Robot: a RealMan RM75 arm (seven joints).
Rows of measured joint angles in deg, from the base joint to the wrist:
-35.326 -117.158 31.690 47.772 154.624 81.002 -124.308
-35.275 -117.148 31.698 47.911 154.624 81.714 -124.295
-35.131 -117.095 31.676 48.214 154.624 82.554 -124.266
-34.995 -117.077 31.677 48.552 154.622 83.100 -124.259
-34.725 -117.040 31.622 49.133 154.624 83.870 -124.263
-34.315 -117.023 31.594 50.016 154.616 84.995 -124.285
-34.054 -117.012 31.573 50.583 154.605 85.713 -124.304
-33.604 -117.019 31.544 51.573 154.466 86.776 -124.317
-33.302 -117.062 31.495 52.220 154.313 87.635 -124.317
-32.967 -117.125 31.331 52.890 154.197 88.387 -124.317
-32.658 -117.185 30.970 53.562 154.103 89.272 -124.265
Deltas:
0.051 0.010 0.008 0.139 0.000 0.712 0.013
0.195 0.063 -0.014 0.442 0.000 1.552 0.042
0.331 0.081 -0.013 0.780 -0.002 2.098 0.049
0.601 0.118 -0.068 1.361 0.000 2.868 0.045
1.011 0.135 -0.096 2.244 -0.008 3.993 0.023
1.272 0.146 -0.117 2.811 -0.019 4.711 0.004
1.722 0.139 -0.146 3.801 -0.158 5.774 -0.009
2.024 0.096 -0.195 4.448 -0.311 6.633 -0.009
2.359 0.033 -0.359 5.118 -0.427 7.385 -0.009
2.668 -0.027 -0.720 5.790 -0.521 8.270 0.043

